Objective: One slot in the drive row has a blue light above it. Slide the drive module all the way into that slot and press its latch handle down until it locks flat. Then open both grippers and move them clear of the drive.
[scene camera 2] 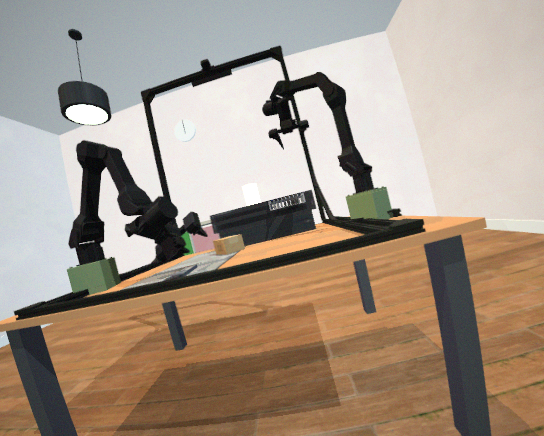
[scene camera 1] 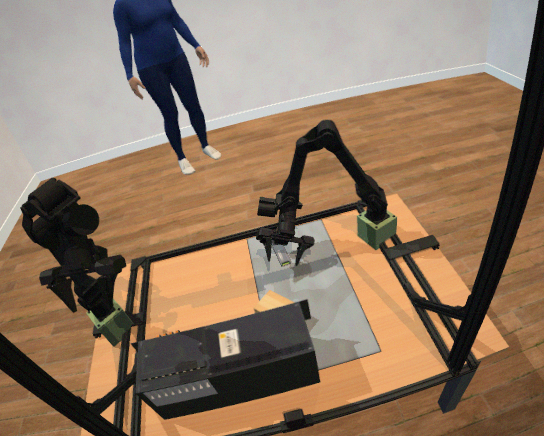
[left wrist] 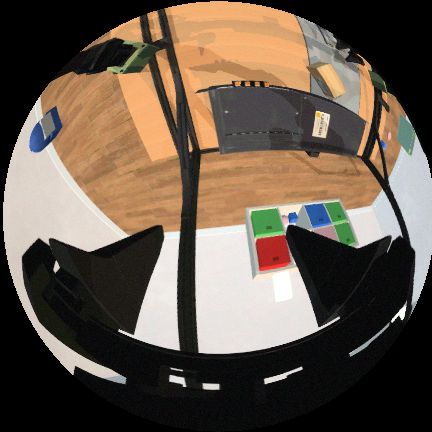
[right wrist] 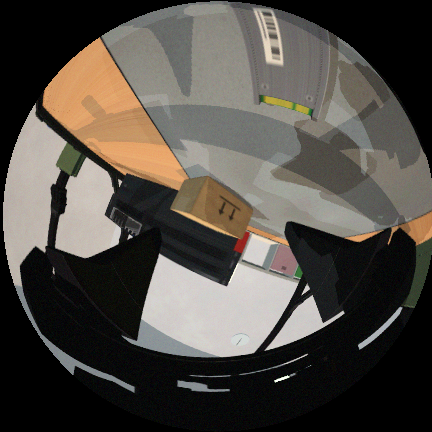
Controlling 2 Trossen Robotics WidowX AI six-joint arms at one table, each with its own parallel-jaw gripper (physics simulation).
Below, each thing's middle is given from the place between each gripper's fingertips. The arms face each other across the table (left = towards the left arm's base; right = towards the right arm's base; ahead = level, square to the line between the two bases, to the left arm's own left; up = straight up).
The drive module [right wrist: 288,69] is 12 cm ahead of my right hand, 7 cm below it and 2 cm to the right of it. From my right hand the other things lie so: grey mat [scene camera 1: 340,332]: 7 cm below, 6 cm behind, 4 cm to the right; then cardboard box [right wrist: 202,199]: 15 cm behind, 7 cm to the left, 4 cm below.
My left gripper is now 39 cm to the left of the cardboard box, 37 cm above it and 11 cm short of it. The rest, counted from my left hand: grey mat (50 cm to the right, 40 cm below, 20 cm ahead); then drive module (48 cm to the right, 40 cm below, 38 cm ahead).
